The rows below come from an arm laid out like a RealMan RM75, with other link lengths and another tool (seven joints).
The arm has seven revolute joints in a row. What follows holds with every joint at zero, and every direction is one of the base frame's.
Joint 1 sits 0.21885 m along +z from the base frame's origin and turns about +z.
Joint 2 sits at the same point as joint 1 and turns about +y.
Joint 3 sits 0.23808 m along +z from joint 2 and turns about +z.
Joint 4 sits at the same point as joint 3 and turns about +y.
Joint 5 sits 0.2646 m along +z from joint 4 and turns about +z.
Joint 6 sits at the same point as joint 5 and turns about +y.
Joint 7 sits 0.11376 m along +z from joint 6 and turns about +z.
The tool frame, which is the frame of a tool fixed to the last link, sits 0.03 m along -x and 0.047 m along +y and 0.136 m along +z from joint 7; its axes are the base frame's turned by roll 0, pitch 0.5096 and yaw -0.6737 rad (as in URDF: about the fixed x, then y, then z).
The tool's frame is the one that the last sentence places.
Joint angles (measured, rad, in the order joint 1, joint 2, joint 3, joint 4, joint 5, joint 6, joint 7), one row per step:
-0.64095, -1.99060, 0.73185, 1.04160, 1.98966, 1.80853, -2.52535
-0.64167, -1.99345, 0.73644, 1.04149, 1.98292, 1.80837, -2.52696
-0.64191, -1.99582, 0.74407, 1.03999, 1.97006, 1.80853, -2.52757
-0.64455, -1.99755, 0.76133, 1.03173, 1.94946, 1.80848, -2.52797
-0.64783, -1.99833, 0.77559, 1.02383, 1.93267, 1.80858, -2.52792
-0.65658, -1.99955, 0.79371, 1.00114, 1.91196, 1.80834, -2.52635
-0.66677, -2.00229, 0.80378, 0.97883, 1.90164, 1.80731, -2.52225
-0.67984, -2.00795, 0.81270, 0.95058, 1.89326, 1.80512, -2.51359
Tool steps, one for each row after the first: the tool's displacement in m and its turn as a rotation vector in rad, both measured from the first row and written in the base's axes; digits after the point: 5 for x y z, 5 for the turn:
0.00236, -0.00070, -0.00111, -0.00401, -0.00620, -0.00356
0.00561, -0.00189, -0.00223, -0.00940, -0.01626, -0.01032
0.01080, -0.00414, -0.00516, -0.02397, -0.03038, -0.02196
0.01514, -0.00594, -0.00750, -0.03643, -0.04167, -0.03200
0.02080, -0.00836, -0.01216, -0.05984, -0.06034, -0.04159
0.02485, -0.00983, -0.01675, -0.07853, -0.07422, -0.04760
0.02925, -0.01153, -0.02303, -0.09952, -0.09038, -0.05473

